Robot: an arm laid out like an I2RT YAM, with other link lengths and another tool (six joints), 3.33 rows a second.
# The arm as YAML. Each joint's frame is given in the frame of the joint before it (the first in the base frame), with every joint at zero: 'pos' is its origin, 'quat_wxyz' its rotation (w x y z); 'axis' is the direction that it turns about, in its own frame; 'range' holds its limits. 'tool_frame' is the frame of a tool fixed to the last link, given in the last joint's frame.
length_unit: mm
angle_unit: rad
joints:
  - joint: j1
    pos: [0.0, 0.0, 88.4]
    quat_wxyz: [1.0, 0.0, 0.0, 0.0]
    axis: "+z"
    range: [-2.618, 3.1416]
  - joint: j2
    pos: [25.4, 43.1, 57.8]
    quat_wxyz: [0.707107, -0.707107, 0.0, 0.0]
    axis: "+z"
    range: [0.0, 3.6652]
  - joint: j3
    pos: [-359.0, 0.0, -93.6]
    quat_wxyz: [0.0, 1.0, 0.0, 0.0]
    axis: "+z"
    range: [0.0, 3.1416]
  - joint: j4
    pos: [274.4, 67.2, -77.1]
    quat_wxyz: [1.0, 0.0, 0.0, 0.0]
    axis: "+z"
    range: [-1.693, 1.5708]
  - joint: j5
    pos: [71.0, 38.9, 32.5]
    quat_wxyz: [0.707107, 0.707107, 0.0, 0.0]
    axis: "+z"
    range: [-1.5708, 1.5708]
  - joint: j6
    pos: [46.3, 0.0, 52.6]
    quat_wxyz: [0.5, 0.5, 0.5, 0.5]
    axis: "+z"
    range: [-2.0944, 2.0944]
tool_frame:
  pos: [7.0, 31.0, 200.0]
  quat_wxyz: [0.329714, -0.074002, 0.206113, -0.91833]
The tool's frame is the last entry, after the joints.
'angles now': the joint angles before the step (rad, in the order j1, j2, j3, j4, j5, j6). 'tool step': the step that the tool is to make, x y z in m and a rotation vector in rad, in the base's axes. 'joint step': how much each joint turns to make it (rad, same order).
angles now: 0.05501, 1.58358, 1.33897, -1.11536, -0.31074, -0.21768
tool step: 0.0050, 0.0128, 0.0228, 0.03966, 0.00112, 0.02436
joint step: 0.00794, 0.02172, 0.09359, -0.07334, -0.04221, -0.00824
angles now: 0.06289, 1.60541, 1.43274, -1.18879, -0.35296, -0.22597
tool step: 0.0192, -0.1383, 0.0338, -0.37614, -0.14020, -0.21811
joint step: -0.12512, -0.06836, 0.06326, 0.00796, 0.38681, -0.01254
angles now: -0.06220, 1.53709, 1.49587, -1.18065, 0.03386, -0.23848
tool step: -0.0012, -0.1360, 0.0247, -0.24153, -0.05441, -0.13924
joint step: -0.23378, 0.00369, 0.02349, 0.09856, 0.17250, -0.17711
